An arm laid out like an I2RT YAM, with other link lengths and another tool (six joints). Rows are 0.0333 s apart.
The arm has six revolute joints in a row. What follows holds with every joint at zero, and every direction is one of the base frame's.
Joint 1 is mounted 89.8 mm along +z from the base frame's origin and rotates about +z.
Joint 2 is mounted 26.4 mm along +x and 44.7 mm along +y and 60.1 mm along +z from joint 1 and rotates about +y.
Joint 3 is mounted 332.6 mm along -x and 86.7 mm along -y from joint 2 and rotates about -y.
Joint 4 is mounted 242.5 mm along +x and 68.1 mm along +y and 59.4 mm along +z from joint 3 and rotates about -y.
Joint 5 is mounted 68.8 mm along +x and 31.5 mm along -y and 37.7 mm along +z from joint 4 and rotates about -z.
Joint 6 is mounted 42.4 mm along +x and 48.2 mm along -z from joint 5 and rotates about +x.
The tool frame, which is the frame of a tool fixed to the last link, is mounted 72.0 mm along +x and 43.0 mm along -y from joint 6; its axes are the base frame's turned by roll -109.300, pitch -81.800 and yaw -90.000 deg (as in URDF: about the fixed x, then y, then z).
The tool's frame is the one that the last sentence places.
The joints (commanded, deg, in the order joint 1, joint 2, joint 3, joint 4, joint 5, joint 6), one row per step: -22.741 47.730 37.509 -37.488 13.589 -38.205; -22.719 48.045 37.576 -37.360 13.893 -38.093; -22.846 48.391 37.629 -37.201 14.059 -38.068; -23.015 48.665 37.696 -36.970 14.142 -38.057; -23.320 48.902 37.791 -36.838 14.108 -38.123; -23.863 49.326 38.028 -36.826 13.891 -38.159; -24.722 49.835 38.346 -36.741 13.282 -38.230; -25.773 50.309 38.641 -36.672 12.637 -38.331; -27.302 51.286 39.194 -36.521 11.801 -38.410; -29.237 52.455 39.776 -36.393 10.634 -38.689; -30.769 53.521 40.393 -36.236 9.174 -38.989; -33.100 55.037 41.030 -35.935 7.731 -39.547; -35.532 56.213 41.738 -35.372 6.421 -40.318; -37.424 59.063 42.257 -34.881 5.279 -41.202; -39.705 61.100 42.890 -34.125 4.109 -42.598; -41.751 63.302 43.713 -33.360 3.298 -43.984
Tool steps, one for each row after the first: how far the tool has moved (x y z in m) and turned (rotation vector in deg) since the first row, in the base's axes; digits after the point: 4 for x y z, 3 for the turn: 0.0007 -0.0008 0.0001 -0.104 0.145 -0.263; 0.0013 -0.0019 0.0000 -0.153 0.304 -0.519; 0.0020 -0.0029 0.0002 -0.213 0.301 -0.752; 0.0023 -0.0040 0.0005 -0.219 0.332 -0.986; 0.0028 -0.0057 0.0007 -0.019 0.448 -1.358; 0.0035 -0.0079 0.0011 0.406 0.397 -1.757; 0.0037 -0.0104 0.0014 0.841 0.344 -2.304; 0.0046 -0.0149 0.0020 1.488 0.353 -3.219; 0.0054 -0.0203 0.0018 2.346 0.486 -4.179; 0.0074 -0.0245 0.0020 3.314 0.355 -4.526; 0.0085 -0.0317 0.0013 4.290 0.533 -5.504; 0.0088 -0.0395 0.0027 4.729 0.229 -6.494; 0.0131 -0.0486 -0.0030 6.063 1.643 -7.036; 0.0151 -0.0584 -0.0049 6.562 2.205 -7.522; 0.0175 -0.0690 -0.0063 6.839 2.859 -8.009
